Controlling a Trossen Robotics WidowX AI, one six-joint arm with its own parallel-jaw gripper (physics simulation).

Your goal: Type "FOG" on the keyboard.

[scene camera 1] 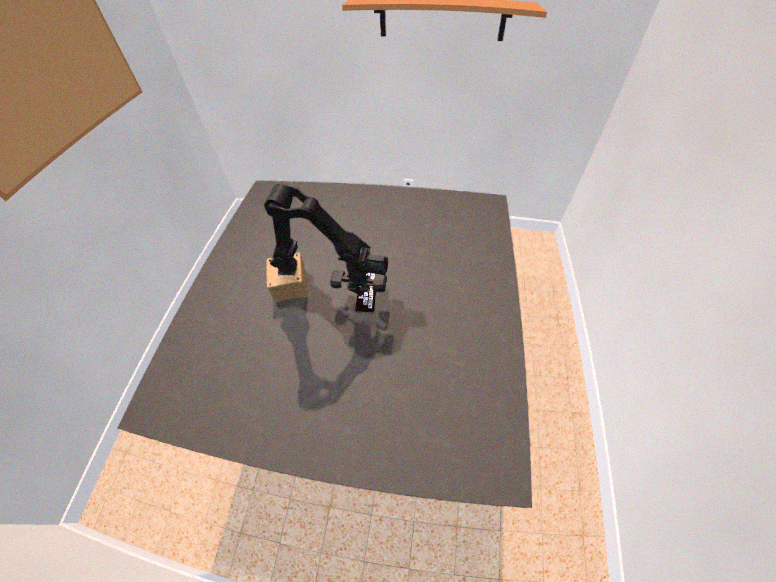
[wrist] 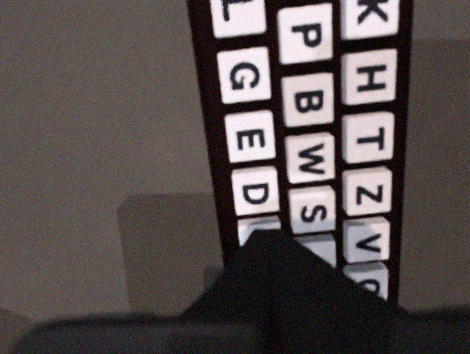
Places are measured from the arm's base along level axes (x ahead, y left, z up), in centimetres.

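Pixels of known places: gripper, between the fingertips: [scene camera 1: 361, 294] [wrist: 266, 241]; arm's base, origin of its link: [scene camera 1: 287, 267].
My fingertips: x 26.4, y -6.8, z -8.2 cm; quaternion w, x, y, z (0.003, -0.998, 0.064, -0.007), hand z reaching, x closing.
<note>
For each thing: its top centre in the pictures, then the offset to it from my fingertips. Level surfaces: height alone.
- black keyboard, centre of its top: [wrist: 309, 116] [scene camera 1: 366, 286] dy +3.8, dx +1.8, dz -0.3 cm
- G key, centre of its top: [wrist: 244, 76] dy +5.2, dx +0.0, dz -0.3 cm
- O key, centre of its top: [wrist: 367, 288] dy -2.7, dx +3.4, dz -0.3 cm
- D key, centre of its top: [wrist: 256, 193] dy +1.6, dx -0.1, dz -0.3 cm
- E key, centre of its top: [wrist: 250, 138] dy +3.4, dx +0.0, dz -0.3 cm
- S key, centre of its top: [wrist: 313, 213] dy +0.6, dx +1.7, dz -0.3 cm
- dark table top, height of its surface: dz -2.1 cm
The black keyboard [scene camera 1: 365, 307] [wrist: 214, 135] with white letter keys lies on the dark table top, partly under the gripper in the scene view. In the wrist view, the G key [wrist: 244, 75] shows fully at the upper left. The O key [wrist: 370, 284] is at the lower right, partly covered by the gripper. My gripper [scene camera 1: 361, 291] [wrist: 266, 241] is shut and empty. Its tips overlap the key just below the D key [wrist: 255, 192], whose letter is hidden. I cannot tell whether the tips touch that key.
The E key [wrist: 250, 137] is between G and D, and the S key [wrist: 312, 212] is in the middle column. The arm's wooden base block [scene camera 1: 287, 288] stands on the dark table top [scene camera 1: 438, 400] left of the keyboard. An orange shelf [scene camera 1: 445, 6] is high on the back wall.
</note>
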